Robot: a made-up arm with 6 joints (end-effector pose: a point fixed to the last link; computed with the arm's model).
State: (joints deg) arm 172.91 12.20 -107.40 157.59 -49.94 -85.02
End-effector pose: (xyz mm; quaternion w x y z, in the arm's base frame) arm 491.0 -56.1 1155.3 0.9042 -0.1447 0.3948 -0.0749
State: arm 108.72 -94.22 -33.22 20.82 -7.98 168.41
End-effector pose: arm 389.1 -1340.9 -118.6 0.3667 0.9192 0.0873 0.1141
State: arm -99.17 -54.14 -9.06 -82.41 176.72 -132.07
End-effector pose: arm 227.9 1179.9 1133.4 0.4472 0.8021 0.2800 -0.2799
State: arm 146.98 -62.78 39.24 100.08 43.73 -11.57
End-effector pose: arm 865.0 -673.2 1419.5 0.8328 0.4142 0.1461 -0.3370
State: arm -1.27 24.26 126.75 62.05 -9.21 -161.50
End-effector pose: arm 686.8 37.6 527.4 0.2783 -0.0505 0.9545 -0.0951
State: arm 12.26 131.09 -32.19 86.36 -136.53 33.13
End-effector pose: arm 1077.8 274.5 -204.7 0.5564 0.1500 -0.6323 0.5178
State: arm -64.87 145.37 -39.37 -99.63 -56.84 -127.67
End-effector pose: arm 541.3 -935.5 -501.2 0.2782 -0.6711 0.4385 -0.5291
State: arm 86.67 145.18 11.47 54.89 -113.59 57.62
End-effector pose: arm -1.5 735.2 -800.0 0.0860 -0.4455 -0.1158 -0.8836
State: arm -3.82 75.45 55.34 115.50 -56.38 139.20
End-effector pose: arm 1249.3 -93.4 126.0 0.1152 0.0880 0.8993 -0.4125
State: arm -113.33 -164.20 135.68 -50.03 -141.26 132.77
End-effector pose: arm 277.9 532.3 50.6 0.2378 0.1576 0.9559 -0.0694
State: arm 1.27 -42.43 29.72 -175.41 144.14 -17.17
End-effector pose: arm -818.9 -5.3 1574.8 0.1339 0.8155 -0.5427 -0.1501
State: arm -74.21 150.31 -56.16 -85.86 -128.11 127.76
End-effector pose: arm 325.7 -858.3 -350.0 0.0142 -0.4070 -0.5326 -0.7419
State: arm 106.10 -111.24 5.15 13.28 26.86 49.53
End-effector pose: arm 316.9 -1466.3 -128.8 0.4535 0.2837 0.5761 -0.6181
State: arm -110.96 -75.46 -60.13 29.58 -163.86 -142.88
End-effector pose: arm 428.8 1097.6 179.6 0.1277 -0.1821 -0.4564 0.8615
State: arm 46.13 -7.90 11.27 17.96 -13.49 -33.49
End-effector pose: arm -198.3 -39.5 1944.8 0.4944 0.0149 -0.0888 0.8646
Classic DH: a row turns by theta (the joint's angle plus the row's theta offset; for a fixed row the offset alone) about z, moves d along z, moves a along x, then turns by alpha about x. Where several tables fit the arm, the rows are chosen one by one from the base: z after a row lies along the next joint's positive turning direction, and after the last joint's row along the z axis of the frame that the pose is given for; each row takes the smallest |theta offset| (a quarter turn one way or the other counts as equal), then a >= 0, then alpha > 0; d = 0 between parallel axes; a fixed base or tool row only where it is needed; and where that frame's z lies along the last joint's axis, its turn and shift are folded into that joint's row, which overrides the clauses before.
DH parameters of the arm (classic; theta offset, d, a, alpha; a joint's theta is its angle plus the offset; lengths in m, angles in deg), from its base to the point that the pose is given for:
base (fixed): -16.7 0 -0.0313 0
joint 1: 16.7 0.39 -0.029 -90
joint 2: -88.23 0 0.8394 0
joint 3: 88.23 0.054 -0.029 90
joint 4: 0 0.638 -0.003 -90
joint 5: 0 0.017 -0.014 90
joint 6: -61.7 0 -0.0295 0
tool (fixed): 151.7 0.084 0 0

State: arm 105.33 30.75 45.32 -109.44 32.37 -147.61
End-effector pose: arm -323.2 1062.7 1309.5 0.6153 -0.5084 -0.2310 -0.5563
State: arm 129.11 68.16 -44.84 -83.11 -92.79 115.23
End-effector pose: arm -739.9 663.6 1249.4 0.5217 0.7060 -0.0113 -0.4788
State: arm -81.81 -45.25 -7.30 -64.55 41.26 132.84
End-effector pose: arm -181.7 1189.5 1415.9 0.6246 -0.3839 -0.1075 0.6715
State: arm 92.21 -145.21 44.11 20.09 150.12 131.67
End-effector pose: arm -51.9 -1094.0 -365.1 0.7846 -0.3089 -0.3026 -0.4444
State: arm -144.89 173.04 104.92 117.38 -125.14 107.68
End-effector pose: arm 392.3 293.8 -369.6 0.4626 0.3867 -0.4517 -0.6575
